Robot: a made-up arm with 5 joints. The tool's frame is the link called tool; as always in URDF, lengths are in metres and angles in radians.
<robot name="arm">
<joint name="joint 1" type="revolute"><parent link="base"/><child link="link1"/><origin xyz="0 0 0.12" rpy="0 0 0"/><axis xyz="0 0 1"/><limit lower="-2.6" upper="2.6" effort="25" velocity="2.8"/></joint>
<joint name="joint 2" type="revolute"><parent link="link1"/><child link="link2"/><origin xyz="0.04 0 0.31" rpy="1.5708 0 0"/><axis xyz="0 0 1"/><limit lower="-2.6" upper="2.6" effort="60" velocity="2.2"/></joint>
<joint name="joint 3" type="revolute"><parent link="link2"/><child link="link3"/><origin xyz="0.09 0.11 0.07" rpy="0 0 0"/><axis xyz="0 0 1"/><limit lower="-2.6" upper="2.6" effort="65" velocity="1.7"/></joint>
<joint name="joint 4" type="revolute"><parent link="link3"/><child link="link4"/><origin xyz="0.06 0.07 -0.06" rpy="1.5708 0 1.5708"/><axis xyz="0 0 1"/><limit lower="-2.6" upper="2.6" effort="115" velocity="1.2"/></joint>
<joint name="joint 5" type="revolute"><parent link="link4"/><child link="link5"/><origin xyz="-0.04 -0.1 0.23" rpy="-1.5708 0 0"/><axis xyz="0 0 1"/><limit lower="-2.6" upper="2.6" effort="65" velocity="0.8"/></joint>
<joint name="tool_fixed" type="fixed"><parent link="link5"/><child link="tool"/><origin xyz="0.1 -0.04 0.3" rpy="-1.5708 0 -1.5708"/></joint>
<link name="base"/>
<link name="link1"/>
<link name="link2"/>
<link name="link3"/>
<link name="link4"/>
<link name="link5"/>
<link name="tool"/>
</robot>
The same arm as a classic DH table. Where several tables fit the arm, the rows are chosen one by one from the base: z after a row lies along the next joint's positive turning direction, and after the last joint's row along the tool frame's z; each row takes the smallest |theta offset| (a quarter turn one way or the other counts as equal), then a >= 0, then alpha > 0; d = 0 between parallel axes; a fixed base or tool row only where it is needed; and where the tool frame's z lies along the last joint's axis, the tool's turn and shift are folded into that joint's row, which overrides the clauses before.
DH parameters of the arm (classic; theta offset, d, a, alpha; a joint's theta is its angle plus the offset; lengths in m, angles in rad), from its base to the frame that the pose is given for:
joint 1: 0.0000 0.4300 0.0400 1.5708
joint 2: 0.8851 0.0000 0.1421 0.0000
joint 3: 0.6857 0.0100 0.0700 1.5708
joint 4: 0.0000 0.2900 -0.0400 -1.5708
joint 5: -1.5708 0.2000 0.0400 -1.5708
tool (fixed): 0.0000 0.1000 0.0000 0.0000
Joint limits (rad, base to tool): -2.6000..2.6000 -2.6000..2.6000 -2.6000..2.6000 -2.6000..2.6000 -2.6000..2.6000

